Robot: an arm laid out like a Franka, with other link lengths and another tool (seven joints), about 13 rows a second.
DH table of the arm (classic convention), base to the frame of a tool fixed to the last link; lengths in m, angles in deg. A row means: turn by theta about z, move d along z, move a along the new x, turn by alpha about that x. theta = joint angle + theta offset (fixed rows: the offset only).
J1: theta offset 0, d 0.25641, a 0, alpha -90
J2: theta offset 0, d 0, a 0, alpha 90
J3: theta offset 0, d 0.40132, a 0.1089, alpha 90
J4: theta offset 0, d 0, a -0.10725, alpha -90
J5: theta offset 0, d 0.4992, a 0, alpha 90
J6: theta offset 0, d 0, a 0.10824, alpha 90
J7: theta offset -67, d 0.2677, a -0.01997, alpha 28.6
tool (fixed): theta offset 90, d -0.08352, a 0, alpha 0
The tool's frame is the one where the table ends.
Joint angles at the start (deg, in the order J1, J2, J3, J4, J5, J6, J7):
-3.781 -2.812 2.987 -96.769 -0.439 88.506 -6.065
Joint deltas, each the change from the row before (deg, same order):
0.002 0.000 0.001 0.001 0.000 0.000 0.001
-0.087 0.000 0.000 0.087 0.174 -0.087 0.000
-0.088 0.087 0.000 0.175 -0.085 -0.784 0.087
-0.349 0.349 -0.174 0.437 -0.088 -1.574 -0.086
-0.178 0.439 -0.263 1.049 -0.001 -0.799 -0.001
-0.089 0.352 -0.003 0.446 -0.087 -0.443 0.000
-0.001 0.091 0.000 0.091 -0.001 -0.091 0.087
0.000 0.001 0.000 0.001 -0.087 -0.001 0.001
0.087 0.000 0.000 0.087 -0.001 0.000 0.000
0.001 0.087 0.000 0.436 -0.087 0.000 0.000
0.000 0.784 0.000 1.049 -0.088 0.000 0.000
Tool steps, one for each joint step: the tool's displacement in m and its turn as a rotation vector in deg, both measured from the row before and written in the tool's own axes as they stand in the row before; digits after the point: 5 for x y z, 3 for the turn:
-0.00001 -0.00004 -0.00001 -0.001 0.001 -0.002
-0.00037 0.00054 -0.00053 0.192 -0.054 -0.011
-0.00086 0.00199 0.00158 -0.154 -0.645 0.286
0.00072 0.00745 0.00320 -0.174 -1.425 0.590
-0.00002 0.00521 -0.00495 0.234 -0.210 0.369
0.00141 0.00116 -0.00045 -0.092 -0.317 0.160
0.00041 -0.00001 0.00010 0.021 -0.088 0.088
0.00006 0.00030 -0.00008 -0.069 0.024 0.048
-0.00065 -0.00106 -0.00075 -0.029 0.088 -0.081
-0.00101 0.00009 -0.00379 0.025 0.358 -0.002
0.00392 -0.00123 -0.00477 0.027 0.270 -0.008

